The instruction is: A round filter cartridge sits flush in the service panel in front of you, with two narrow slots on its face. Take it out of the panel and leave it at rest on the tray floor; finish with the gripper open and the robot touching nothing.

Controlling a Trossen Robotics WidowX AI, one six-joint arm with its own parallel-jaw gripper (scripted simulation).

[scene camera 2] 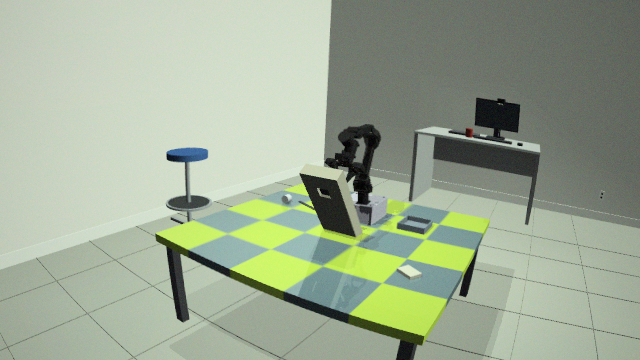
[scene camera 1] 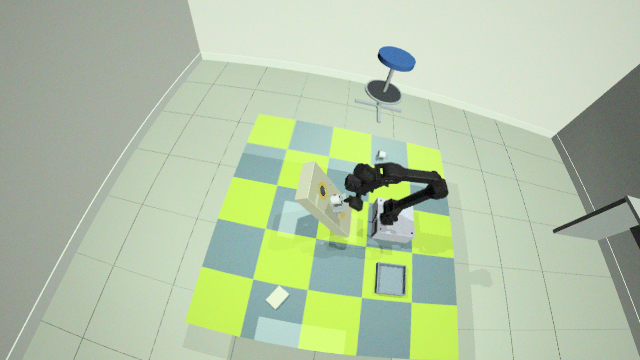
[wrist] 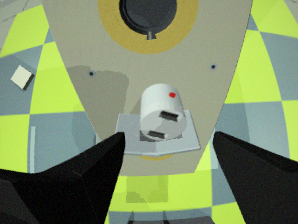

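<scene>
Beige service panel, same spot: (wrist: 111, 59) and (scene camera 1: 326, 203).
</scene>
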